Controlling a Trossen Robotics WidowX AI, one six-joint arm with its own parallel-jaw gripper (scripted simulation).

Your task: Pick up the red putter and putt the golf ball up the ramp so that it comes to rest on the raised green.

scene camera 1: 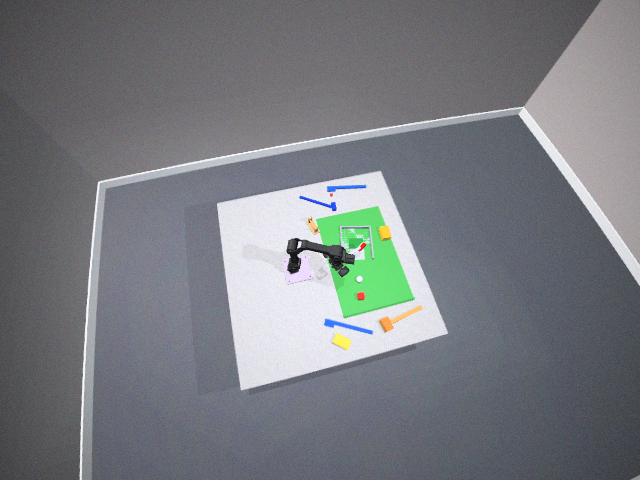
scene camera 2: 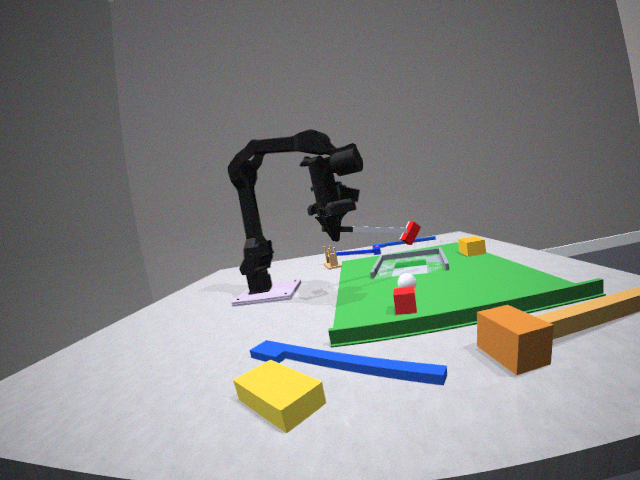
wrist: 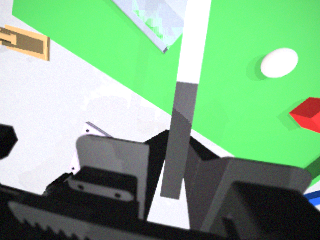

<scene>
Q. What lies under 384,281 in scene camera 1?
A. A green mat.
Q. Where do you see a white golf ball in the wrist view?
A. At 279,62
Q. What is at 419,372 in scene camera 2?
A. A blue bar.
</scene>
